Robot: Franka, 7 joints.
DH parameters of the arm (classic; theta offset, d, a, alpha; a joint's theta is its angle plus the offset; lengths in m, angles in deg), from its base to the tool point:
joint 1: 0 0.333 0 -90
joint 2: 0 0 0 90
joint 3: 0 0.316 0.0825 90
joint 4: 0 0 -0.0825 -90
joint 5: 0 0.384 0 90
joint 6: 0 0 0.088 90
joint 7: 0 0.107 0 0
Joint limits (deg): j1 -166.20..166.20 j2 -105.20..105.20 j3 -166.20..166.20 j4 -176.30..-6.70 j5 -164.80..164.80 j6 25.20..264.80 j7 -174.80..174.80
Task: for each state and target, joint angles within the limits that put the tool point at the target. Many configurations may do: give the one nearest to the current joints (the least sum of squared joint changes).
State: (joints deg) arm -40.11 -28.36 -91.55 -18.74 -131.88 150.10 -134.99
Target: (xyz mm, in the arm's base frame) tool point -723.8 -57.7 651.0
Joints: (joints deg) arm -37.46 -50.28 -106.25 -58.18 -137.15 165.64 -134.99
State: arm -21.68 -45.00 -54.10 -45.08 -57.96 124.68 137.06
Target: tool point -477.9 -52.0 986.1
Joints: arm -39.05 -50.31 -43.52 -50.25 -55.12 114.28 137.06
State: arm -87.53 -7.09 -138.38 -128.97 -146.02 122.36 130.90
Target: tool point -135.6 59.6 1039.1
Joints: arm -81.81 49.21 -164.03 -96.18 -145.49 109.73 130.90
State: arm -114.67 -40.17 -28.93 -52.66 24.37 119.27 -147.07
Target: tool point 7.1 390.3 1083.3
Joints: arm -115.50 -46.07 -30.18 -35.89 24.88 132.62 -147.07
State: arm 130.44 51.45 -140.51 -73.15 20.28 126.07 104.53
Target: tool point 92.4 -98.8 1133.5
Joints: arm 89.27 30.79 -166.20 -65.65 35.42 160.07 104.53
